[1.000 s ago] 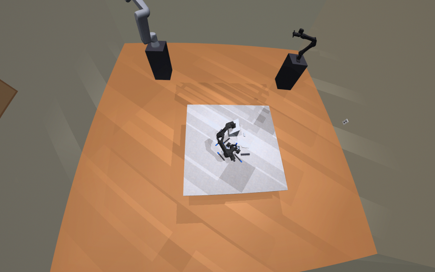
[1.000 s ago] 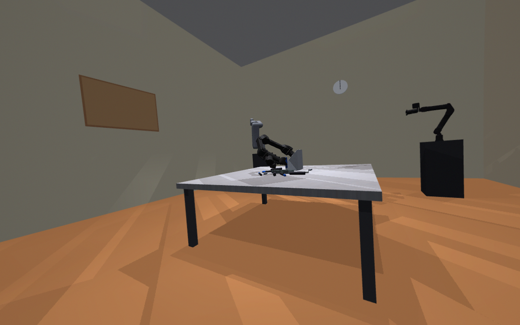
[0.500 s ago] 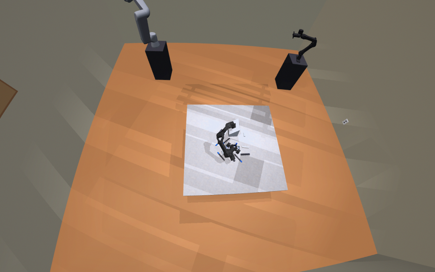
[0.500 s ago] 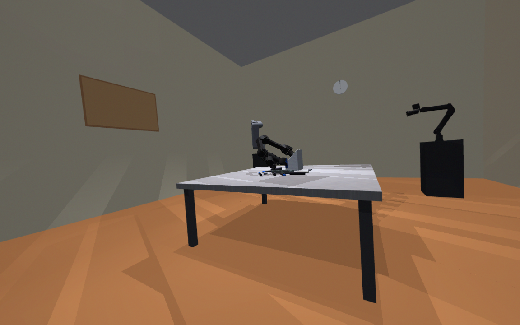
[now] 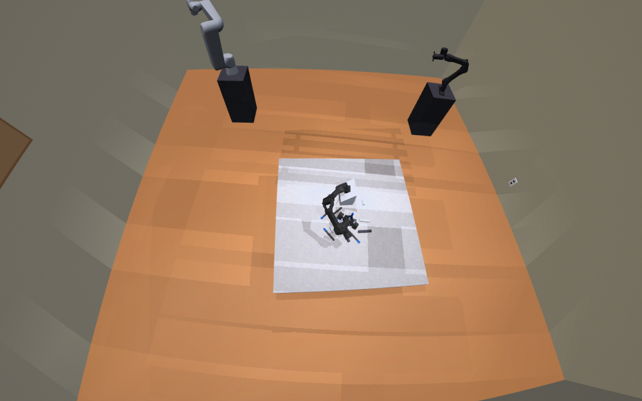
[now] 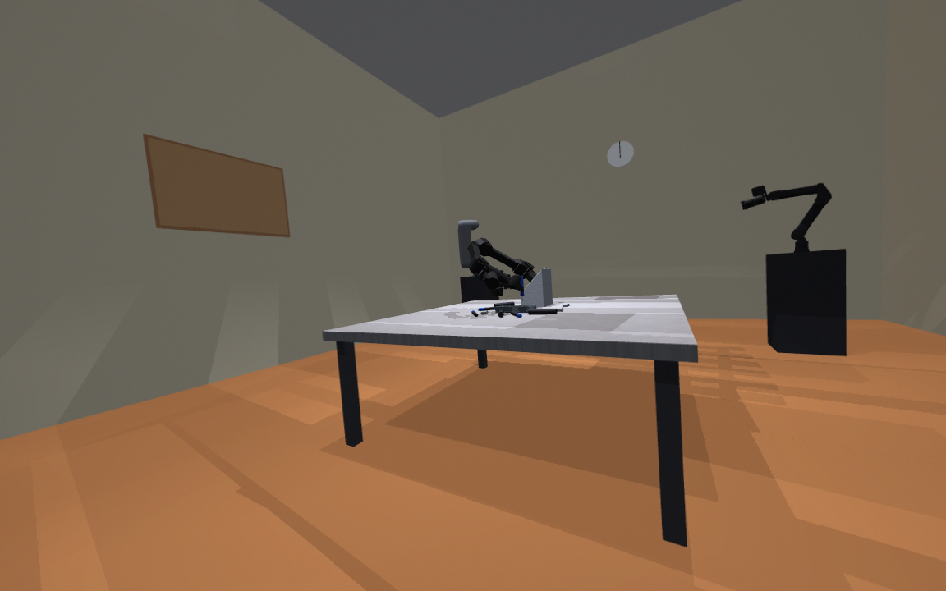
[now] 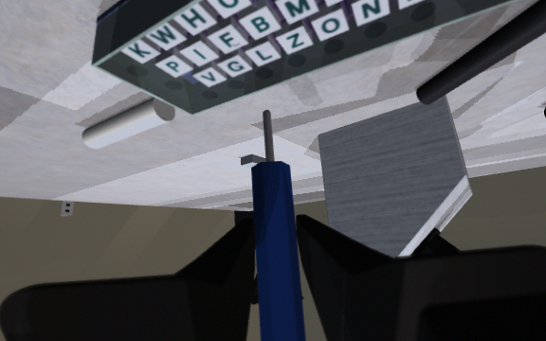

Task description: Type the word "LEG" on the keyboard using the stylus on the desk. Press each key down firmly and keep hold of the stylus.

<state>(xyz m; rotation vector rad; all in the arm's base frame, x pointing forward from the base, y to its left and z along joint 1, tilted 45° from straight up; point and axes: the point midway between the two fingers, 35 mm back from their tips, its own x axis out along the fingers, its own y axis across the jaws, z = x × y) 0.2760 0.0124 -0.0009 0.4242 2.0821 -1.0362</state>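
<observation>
Now: the white cylinder 140 mm to the left of my gripper tip and 90 mm below it. From my gripper tip the other things lie so: stylus 10 mm below; then stylus tip 50 mm below.
</observation>
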